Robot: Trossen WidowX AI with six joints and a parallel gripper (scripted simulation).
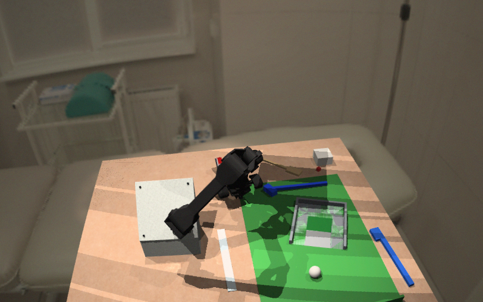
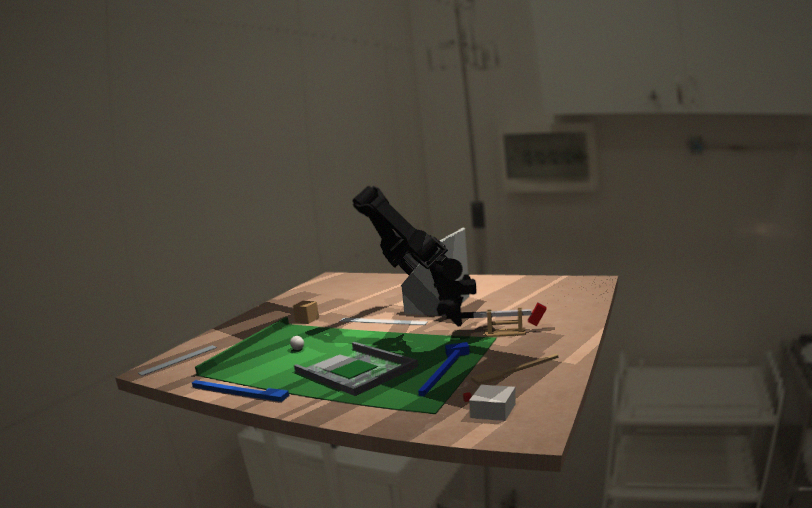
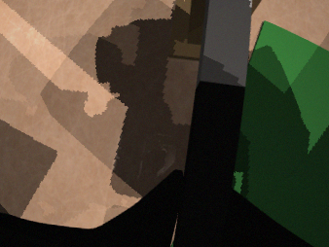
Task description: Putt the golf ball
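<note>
Now: gripper tip 30 mm past the wooden stand and 130 mm to the right of it. Round my gripper tip: blue putter 260 mm ahead, 50 mm to the left, 20 mm below; then small red cube 410 mm ahead, 170 mm to the left, 20 mm below; then white golf ball 220 mm ahead, 430 mm to the right, 10 mm below.
</note>
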